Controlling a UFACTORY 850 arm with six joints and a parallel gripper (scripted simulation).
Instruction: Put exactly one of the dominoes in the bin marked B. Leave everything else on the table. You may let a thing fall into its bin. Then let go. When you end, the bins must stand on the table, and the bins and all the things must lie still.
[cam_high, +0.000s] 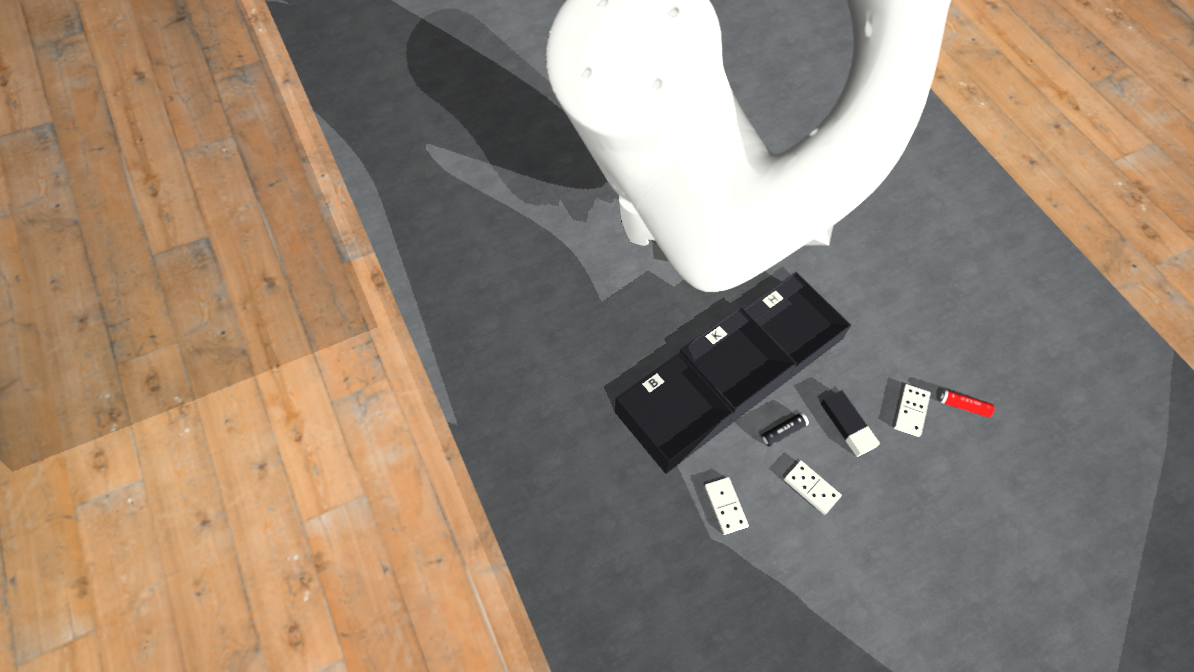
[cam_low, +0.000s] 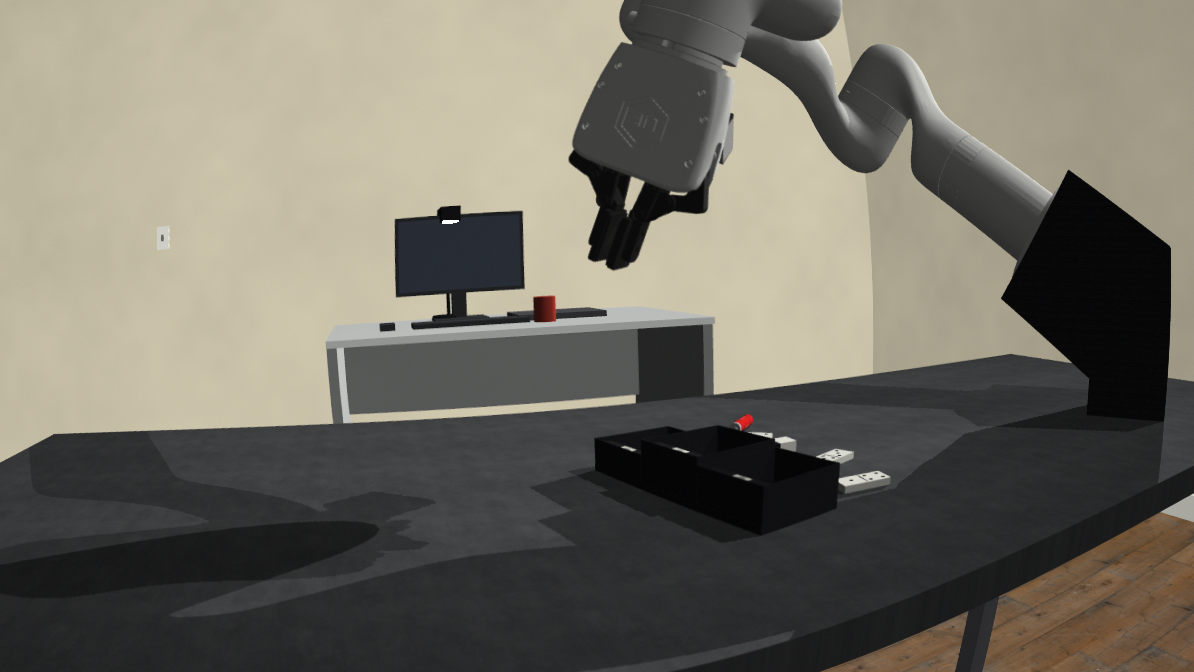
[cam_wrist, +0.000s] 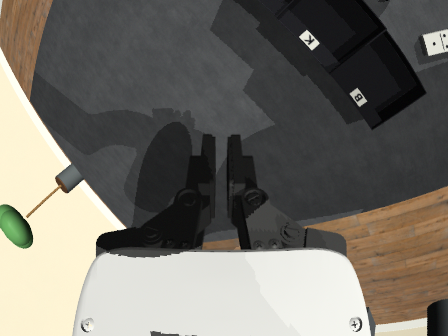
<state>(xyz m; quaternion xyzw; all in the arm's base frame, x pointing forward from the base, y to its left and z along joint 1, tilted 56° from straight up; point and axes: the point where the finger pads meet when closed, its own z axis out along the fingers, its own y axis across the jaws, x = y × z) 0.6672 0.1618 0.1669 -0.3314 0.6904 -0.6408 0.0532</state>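
Right now my hand is 190 mm above the black bin row, 90 mm past it and 20 mm to the left of it. Round my hand: black battery: 210 mm below, 170 mm behind, 20 mm to the right; red battery: 260 mm behind, 210 mm below, 190 mm to the right; black-and-white block: 220 mm behind, 210 mm below, 80 mm to the right.
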